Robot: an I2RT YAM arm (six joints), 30 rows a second.
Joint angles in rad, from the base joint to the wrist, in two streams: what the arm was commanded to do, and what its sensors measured. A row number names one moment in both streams.
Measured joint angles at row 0:
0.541, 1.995, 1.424, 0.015, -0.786, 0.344
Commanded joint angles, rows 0 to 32:
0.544, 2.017, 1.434, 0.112, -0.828, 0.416
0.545, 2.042, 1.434, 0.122, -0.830, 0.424
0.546, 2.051, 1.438, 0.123, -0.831, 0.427
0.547, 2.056, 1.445, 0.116, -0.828, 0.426
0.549, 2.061, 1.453, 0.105, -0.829, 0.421
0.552, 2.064, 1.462, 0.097, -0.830, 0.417
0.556, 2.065, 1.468, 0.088, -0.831, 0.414
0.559, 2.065, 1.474, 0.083, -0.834, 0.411
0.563, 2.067, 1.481, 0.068, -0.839, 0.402
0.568, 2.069, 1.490, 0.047, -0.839, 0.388
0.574, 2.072, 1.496, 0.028, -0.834, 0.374
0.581, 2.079, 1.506, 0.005, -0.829, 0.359
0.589, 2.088, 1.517, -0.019, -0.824, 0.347
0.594, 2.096, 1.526, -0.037, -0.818, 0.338
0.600, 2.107, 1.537, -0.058, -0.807, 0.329
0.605, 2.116, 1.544, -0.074, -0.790, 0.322
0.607, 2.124, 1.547, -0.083, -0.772, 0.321
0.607, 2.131, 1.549, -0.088, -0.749, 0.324
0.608, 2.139, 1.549, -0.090, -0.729, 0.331
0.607, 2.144, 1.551, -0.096, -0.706, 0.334
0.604, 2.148, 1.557, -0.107, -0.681, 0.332
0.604, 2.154, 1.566, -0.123, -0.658, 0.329
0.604, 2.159, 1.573, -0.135, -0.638, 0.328
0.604, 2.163, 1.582, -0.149, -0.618, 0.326
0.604, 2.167, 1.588, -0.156, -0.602, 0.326
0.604, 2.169, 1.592, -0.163, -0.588, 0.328
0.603, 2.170, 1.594, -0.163, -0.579, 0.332
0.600, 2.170, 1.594, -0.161, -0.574, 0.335
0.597, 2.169, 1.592, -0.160, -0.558, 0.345
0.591, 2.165, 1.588, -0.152, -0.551, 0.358
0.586, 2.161, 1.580, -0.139, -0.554, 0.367
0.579, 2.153, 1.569, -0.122, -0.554, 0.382
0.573, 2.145, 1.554, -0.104, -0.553, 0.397
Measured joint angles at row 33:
0.587, 2.159, 1.574, -0.105, -0.611, 0.355
